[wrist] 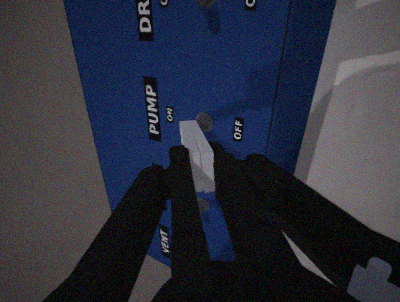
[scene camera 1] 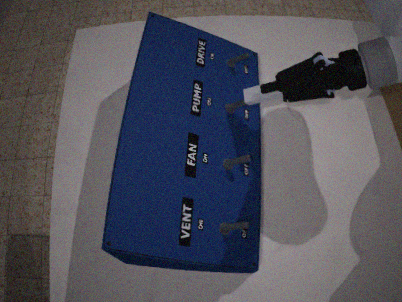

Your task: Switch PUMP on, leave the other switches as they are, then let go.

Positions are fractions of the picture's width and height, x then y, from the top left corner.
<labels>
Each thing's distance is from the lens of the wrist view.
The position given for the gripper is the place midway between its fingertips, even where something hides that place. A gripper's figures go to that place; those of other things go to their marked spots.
gripper (wrist: 0.47, 0.45): 0.21 m
blue switch panel (wrist: 0.63, 0.26): 0.23 m
</labels>
